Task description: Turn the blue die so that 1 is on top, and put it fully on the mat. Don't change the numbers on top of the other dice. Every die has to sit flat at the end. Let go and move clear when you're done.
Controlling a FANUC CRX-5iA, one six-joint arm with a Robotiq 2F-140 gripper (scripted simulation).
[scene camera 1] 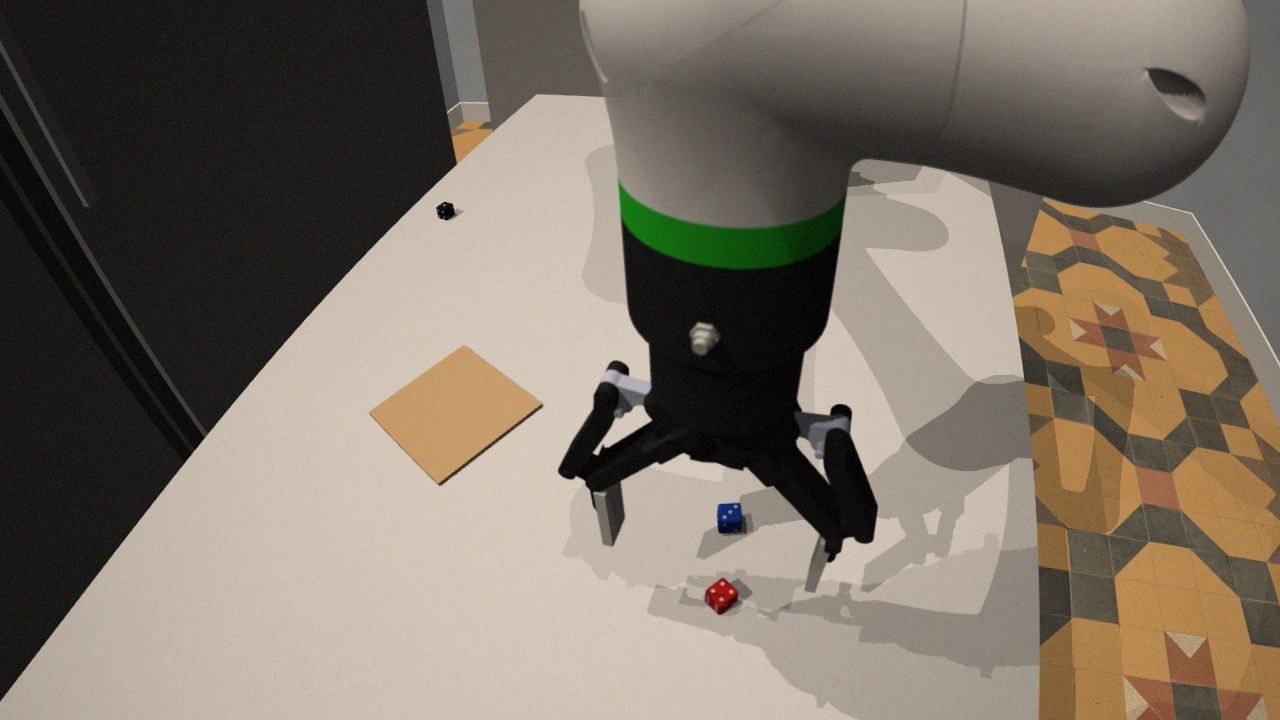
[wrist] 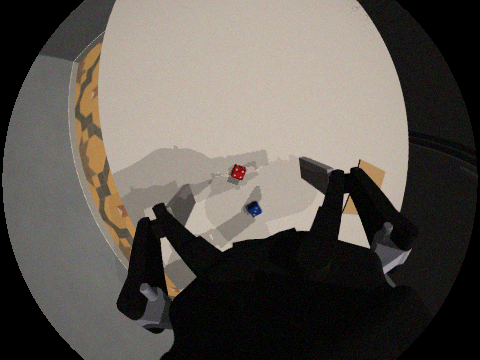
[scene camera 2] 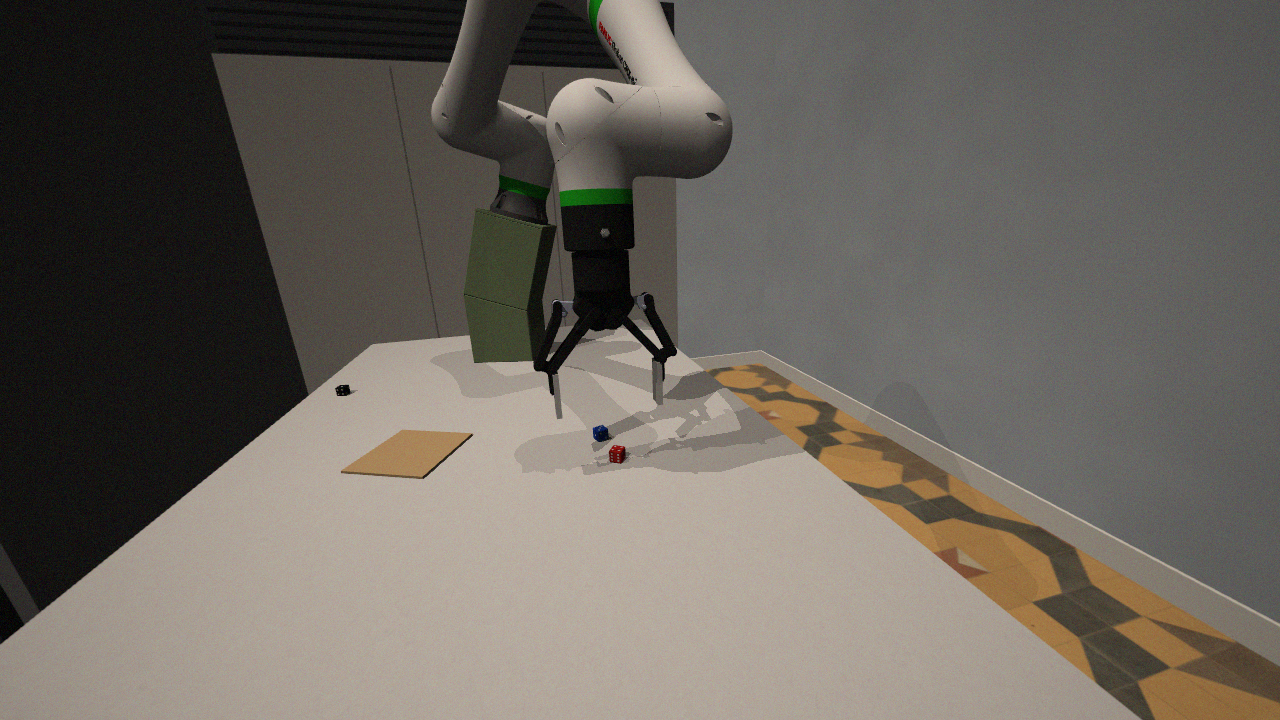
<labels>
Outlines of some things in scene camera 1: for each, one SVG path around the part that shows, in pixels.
My gripper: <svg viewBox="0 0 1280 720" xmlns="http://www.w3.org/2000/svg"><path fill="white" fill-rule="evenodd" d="M611 361L594 393L593 410L558 468L563 478L579 477L590 489L603 545L614 546L625 520L621 481L683 453L698 462L718 463L741 471L747 467L765 487L774 486L819 533L804 591L815 593L826 562L835 560L844 539L854 537L862 544L874 540L878 505L850 435L852 410L837 404L830 415L802 412L797 396L805 353L764 370L719 372L678 362L649 345L651 382L630 377L625 363ZM798 437L810 442L815 458L823 459L829 483L799 450ZM644 406L653 421L610 447L603 444L599 454L593 454L615 418L622 418L635 406Z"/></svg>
A red die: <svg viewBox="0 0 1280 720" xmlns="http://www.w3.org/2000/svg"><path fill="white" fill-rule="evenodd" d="M724 578L721 578L705 592L705 602L718 615L722 615L736 604L738 598L738 591Z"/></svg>
</labels>
